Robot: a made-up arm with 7 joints.
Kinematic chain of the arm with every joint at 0, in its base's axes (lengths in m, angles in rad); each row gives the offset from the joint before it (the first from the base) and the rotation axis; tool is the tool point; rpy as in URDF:
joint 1: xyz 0 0 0.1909 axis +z
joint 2: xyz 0 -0.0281 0.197 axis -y
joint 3: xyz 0 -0.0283 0.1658 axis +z
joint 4: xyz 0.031 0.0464 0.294 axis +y
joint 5: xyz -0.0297 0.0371 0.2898 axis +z
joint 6: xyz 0 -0.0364 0.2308 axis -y
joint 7: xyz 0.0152 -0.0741 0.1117 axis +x
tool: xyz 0 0 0 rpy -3.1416 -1.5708 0
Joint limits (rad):
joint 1: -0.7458..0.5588
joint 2: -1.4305..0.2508
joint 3: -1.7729..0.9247
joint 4: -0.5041..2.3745
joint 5: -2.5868..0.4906
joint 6: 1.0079..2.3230
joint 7: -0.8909..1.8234
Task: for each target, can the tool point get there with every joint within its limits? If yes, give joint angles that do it. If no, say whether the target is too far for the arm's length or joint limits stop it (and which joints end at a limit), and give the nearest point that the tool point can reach.
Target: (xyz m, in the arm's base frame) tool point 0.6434 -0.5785 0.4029
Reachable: yes | joints -0.4931 -0.8044 -0.2119 1.5339 -0.0194 1.3011 -0.3910
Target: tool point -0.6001 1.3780 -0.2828
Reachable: no: too far | nearest point 0.0276 0.6524 0.1694 | short by 1.061 m
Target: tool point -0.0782 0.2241 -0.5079
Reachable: no: joint limits stop it (at a limit: joint 1, joint 2, joint 6) | nearest point 0.1184 0.2163 -0.1372 | short by 0.420 m
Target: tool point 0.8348 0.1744 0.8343
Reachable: yes | joints 0.0377 -1.0244 -0.1660 0.2268 -1.7564 2.1136 -0.5777
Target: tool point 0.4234 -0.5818 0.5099
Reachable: yes | joints -0.2729 -0.5104 -0.9870 2.0445 -1.1888 1.8043 0.5558
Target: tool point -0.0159 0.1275 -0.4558
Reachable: no: joint limits stop it (at a limit: joint 1, joint 2, joint 6) | nearest point 0.1375 0.1538 -0.1450 | short by 0.348 m
